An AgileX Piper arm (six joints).
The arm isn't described. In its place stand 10 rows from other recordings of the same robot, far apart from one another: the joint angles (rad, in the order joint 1, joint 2, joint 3, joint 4, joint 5, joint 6), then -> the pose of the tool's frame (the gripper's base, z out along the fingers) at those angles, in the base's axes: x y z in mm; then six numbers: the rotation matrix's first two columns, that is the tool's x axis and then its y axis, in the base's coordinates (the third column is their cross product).
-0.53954 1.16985 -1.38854 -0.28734 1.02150 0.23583 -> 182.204 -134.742 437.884 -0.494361 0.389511 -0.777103 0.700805 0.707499 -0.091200
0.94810 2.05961 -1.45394 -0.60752 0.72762 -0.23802 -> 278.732 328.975 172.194 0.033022 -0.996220 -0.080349 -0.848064 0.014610 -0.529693
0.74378 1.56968 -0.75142 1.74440 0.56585 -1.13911 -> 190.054 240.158 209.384 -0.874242 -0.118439 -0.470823 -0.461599 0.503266 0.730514
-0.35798 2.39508 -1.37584 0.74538 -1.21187 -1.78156 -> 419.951 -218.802 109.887 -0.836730 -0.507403 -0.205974 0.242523 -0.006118 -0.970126
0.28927 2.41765 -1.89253 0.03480 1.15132 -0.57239 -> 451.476 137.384 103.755 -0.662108 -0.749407 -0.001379 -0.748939 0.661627 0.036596
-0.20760 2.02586 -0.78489 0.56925 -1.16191 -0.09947 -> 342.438 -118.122 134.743 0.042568 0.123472 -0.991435 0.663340 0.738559 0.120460
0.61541 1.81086 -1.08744 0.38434 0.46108 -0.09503 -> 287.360 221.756 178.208 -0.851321 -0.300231 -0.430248 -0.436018 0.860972 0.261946
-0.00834 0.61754 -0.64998 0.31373 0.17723 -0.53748 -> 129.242 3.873 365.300 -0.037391 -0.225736 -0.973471 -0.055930 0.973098 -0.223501
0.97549 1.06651 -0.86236 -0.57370 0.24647 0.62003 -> 141.438 187.346 352.666 -0.223996 -0.224339 -0.948419 -0.738177 0.674445 0.014808
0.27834 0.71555 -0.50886 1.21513 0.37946 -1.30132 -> 131.990 70.581 307.618 -0.179047 -0.159157 -0.970882 -0.604070 0.796700 -0.019202
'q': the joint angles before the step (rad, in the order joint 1, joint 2, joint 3, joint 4, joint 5, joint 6). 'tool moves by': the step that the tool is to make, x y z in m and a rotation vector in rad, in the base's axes. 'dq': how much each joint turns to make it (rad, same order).
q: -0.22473 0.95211 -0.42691 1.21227 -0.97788 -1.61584
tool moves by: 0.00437 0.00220 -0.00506 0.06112 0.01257 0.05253
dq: -0.00005 0.00001 -0.00168 0.03052 0.07676 -0.00225
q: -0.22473 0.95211 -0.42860 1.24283 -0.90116 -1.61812
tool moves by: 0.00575 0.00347 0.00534 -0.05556 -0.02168 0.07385
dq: 0.00002 0.00001 0.00001 -0.11545 0.03007 0.06247
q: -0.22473 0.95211 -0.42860 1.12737 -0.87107 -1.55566
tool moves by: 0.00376 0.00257 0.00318 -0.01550 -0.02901 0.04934
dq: -0.00004 0.00000 -0.00219 -0.06757 0.02297 0.05958
